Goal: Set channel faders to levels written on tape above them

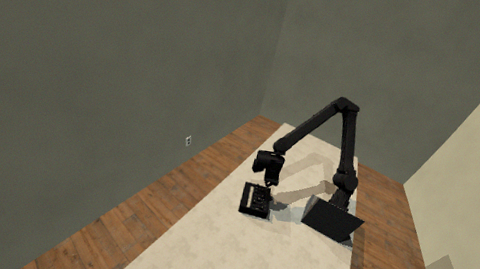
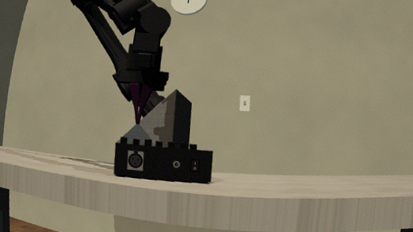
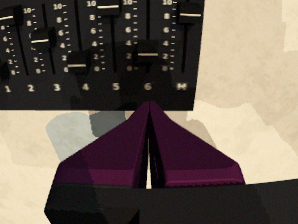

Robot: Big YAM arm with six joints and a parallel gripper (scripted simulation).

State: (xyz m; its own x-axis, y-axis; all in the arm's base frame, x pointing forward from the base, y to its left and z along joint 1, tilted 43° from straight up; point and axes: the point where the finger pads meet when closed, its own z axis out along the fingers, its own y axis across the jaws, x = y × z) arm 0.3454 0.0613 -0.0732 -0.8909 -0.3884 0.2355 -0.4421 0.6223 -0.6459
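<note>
My hand is 4 cm above the channel 6 fader, 2 cm short of it and 1 cm to the right of it. Also, from my hand: master fader 5 cm ahead, 4 cm below; then channel 5 fader 4 cm to the left, 4 cm below, 3 cm ahead; then channel 4 fader 5 cm to the left, 4 cm below, 1 cm behind.
</note>
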